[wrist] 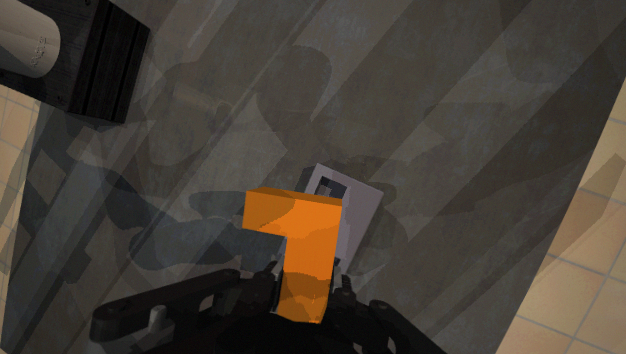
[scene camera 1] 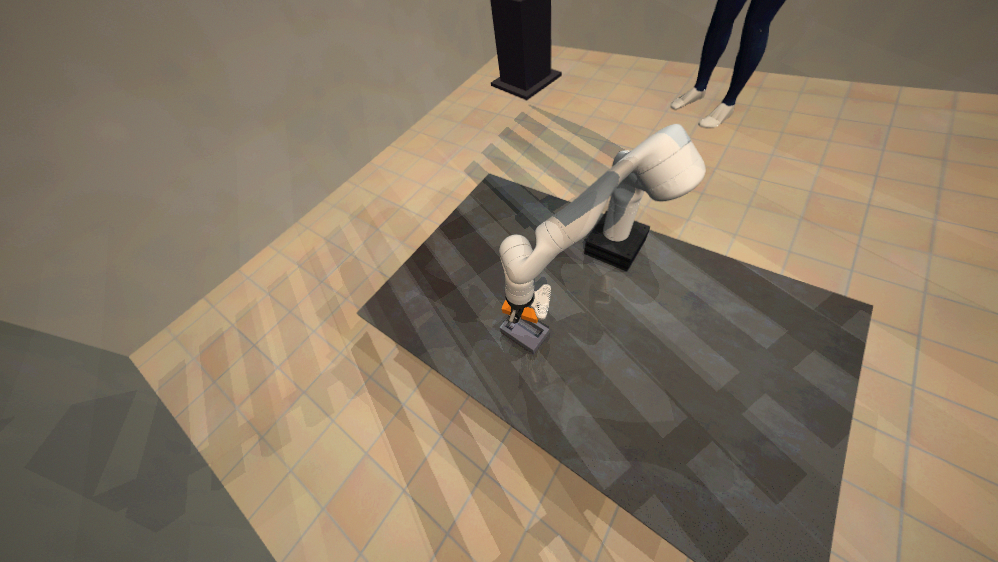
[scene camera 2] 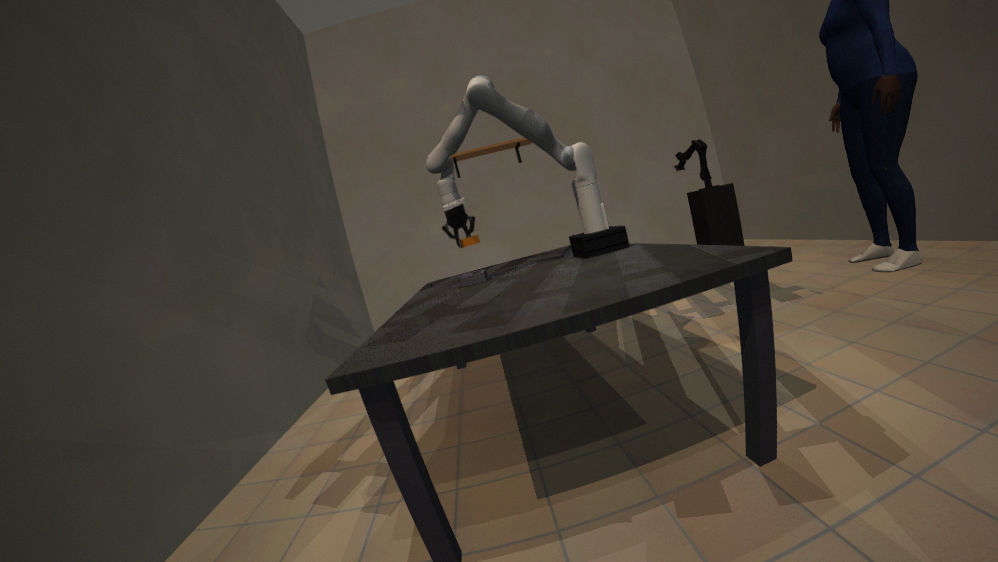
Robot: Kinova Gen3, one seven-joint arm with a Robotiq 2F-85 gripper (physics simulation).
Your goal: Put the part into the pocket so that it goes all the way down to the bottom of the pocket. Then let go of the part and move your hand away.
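Places are measured from the arm's base along level axes (x left, y back, z up), in millimetres.
Pixels of known places: gripper, fingertip midpoint: (wrist: pixel 309 273) (scene camera 1: pixel 519 313); arm's base, origin of the base link: (wrist: pixel 37 46) (scene camera 1: pixel 616 231) (scene camera 2: pixel 596 231).
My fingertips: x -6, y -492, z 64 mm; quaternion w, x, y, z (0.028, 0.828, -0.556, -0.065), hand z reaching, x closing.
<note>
For each thing: its top centre in the pictures, then the offset to it from my fingertips. Level surfaces: height alone.
- orange L-shaped part, middle of its top: (wrist: pixel 279 285) (scene camera 1: pixel 522 304) (scene camera 2: pixel 467 237) dy +15, dx -1, dz +31 mm
- grey block with the pocket, middle of its top: (wrist: pixel 326 228) (scene camera 1: pixel 523 328) (scene camera 2: pixel 473 272) dy +2, dx +5, dz -106 mm
- dark table, its level: dz -143 mm
An orange L-shaped part (scene camera 1: pixel 530 316) (scene camera 2: pixel 470 240) (wrist: pixel 313 220) is held between the fingers of my gripper (scene camera 1: pixel 515 317) (scene camera 2: pixel 460 240) (wrist: pixel 309 273), which is shut on its long arm. Scene camera 2 shows the part in the air, well above the table. The grey block with the pocket (scene camera 1: pixel 522 340) (scene camera 2: pixel 476 277) (wrist: pixel 361 210) lies on the table below. In the wrist view the part covers much of the block, and one dark corner of the pocket shows past the part's end. The part and the block are turned differently in that view.
The dark table (scene camera 1: pixel 698 363) (scene camera 2: pixel 558 300) (wrist: pixel 425 120) carries the black robot base (scene camera 1: pixel 617 244) (scene camera 2: pixel 599 241) (wrist: pixel 107 65). Behind it stand a dark pedestal (scene camera 1: pixel 522 48) (scene camera 2: pixel 715 212) and a person (scene camera 1: pixel 740 62) (scene camera 2: pixel 876 139). A wooden shelf (scene camera 2: pixel 492 148) hangs on the back wall.
</note>
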